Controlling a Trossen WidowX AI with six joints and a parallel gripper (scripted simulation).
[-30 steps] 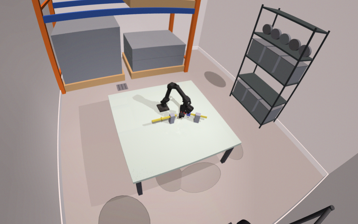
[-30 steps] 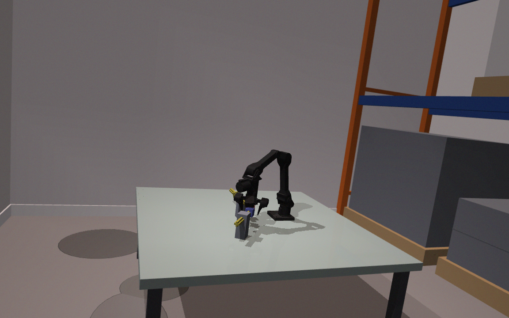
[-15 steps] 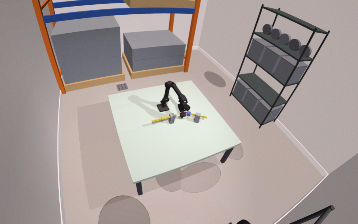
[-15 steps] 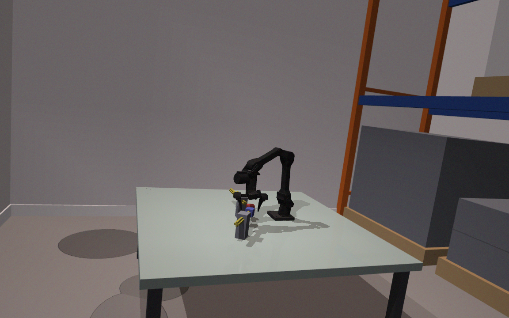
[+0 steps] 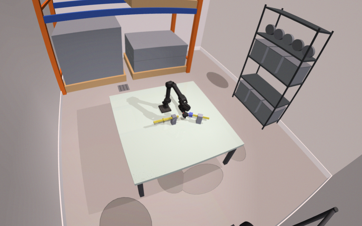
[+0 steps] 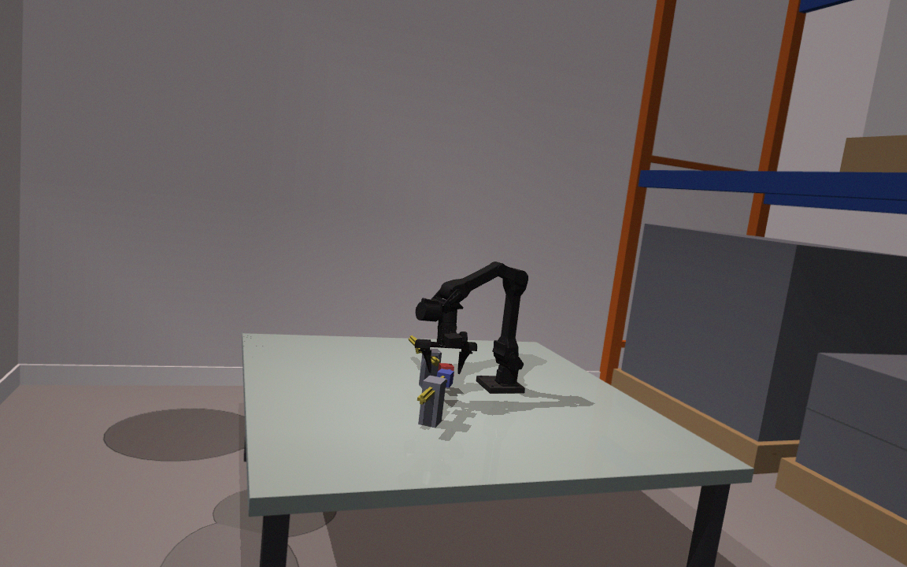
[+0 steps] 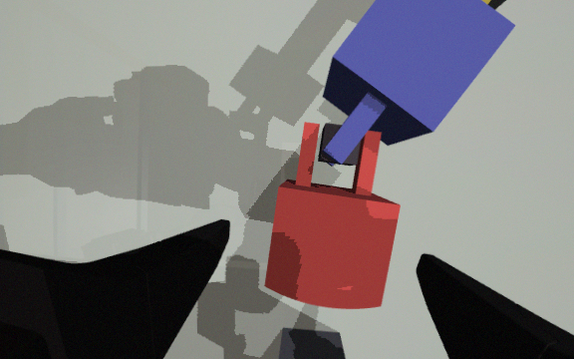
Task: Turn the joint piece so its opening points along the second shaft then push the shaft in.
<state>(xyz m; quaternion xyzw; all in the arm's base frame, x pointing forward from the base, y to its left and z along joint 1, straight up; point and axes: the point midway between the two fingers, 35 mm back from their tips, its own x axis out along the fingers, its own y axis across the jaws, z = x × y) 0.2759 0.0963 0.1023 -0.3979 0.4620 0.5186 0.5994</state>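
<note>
Now: gripper tip 1 cm to the right of the red joint piece and 1 cm below it.
</note>
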